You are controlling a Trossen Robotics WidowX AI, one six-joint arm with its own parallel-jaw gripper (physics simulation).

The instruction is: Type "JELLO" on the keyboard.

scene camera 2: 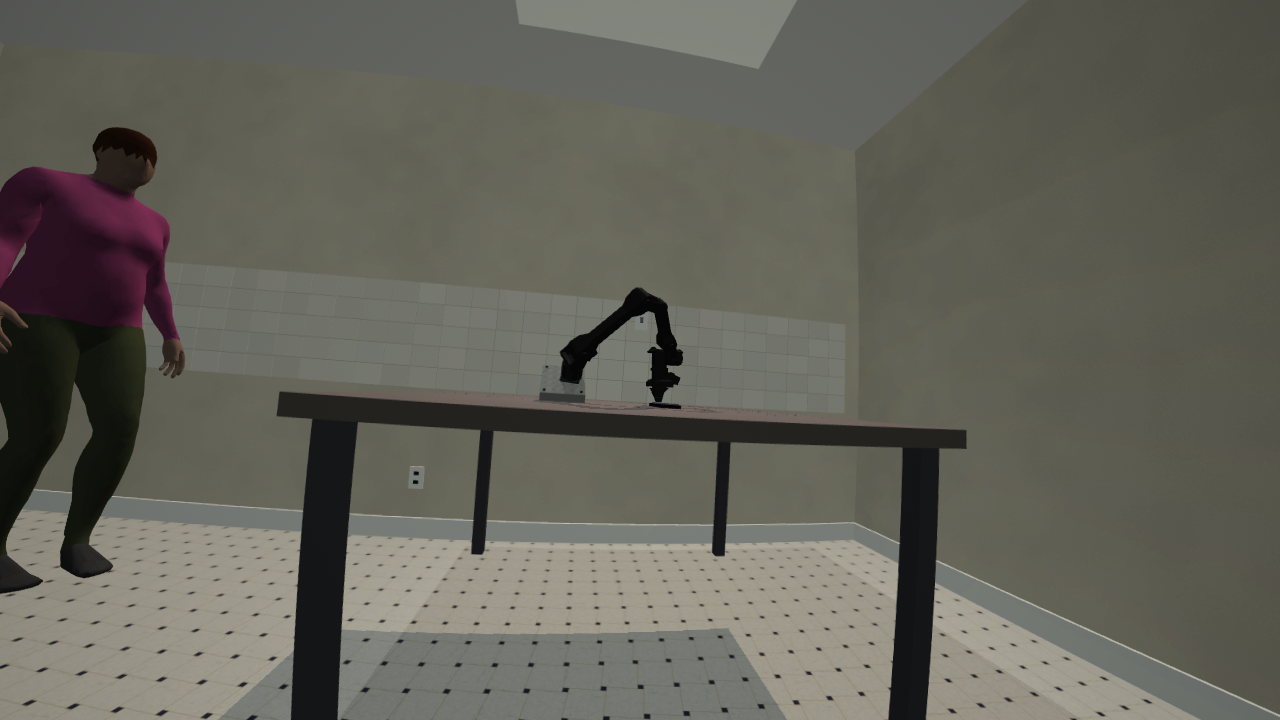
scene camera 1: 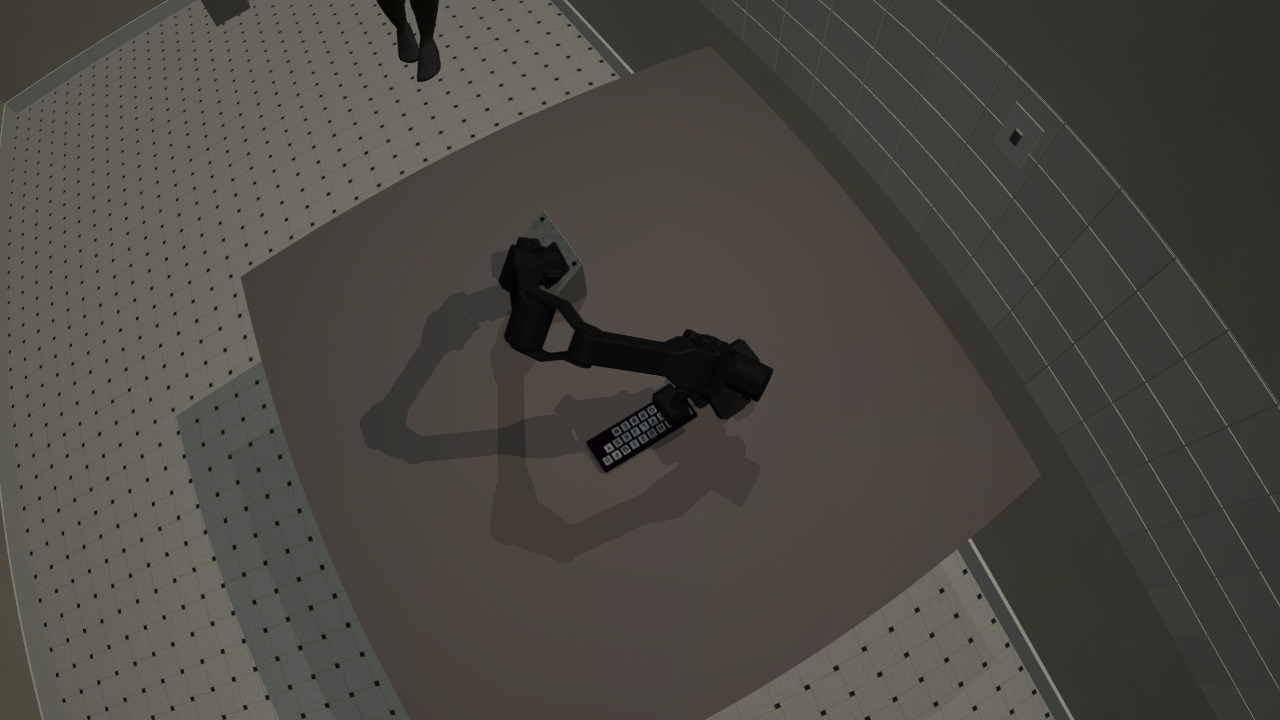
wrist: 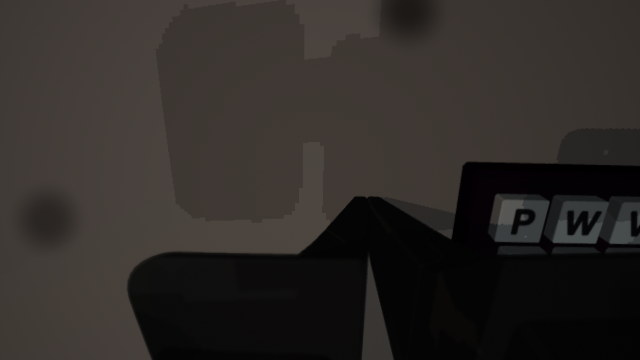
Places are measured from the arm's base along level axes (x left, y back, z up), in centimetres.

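Where they show: gripper, between the fingertips: (wrist: 365,209); arm's base, origin of its link: (scene camera 2: 570,376) (scene camera 1: 551,265).
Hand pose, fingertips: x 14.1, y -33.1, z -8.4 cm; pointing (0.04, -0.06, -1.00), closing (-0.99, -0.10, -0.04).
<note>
Each offset is from my fingertips to the top centre of the thing.
The keyboard @[dx -12.8, dy +0.3, dz +1.6 cm] (scene camera 1: 626,444) (scene camera 2: 665,405) (wrist: 475,187) is a small black slab with rows of grey-white letter keys, lying flat on the table. In the wrist view the P key @[dx -4.5, dy -0.8, dz +1.6 cm] (wrist: 521,220) and W key @[dx -6.3, dy -0.9, dz +1.6 cm] (wrist: 577,221) show, with part of one more key at the right edge. The fingers hide the lower rows, and J, E, L and O are not legible in any view. My gripper (scene camera 2: 659,399) (wrist: 365,209) is shut and empty, pointing down close above the keyboard. In scene camera 1 it covers part of the keyboard's right end. Contact with a key cannot be told.
The arm's base plate (scene camera 1: 543,227) (scene camera 2: 562,394) is on the brown table (scene camera 1: 760,223) (scene camera 2: 805,431). Dark arm shadows fall on the table around the keyboard. A person (scene camera 1: 427,58) (scene camera 2: 89,250) in a pink top stands on the floor beyond the table.
</note>
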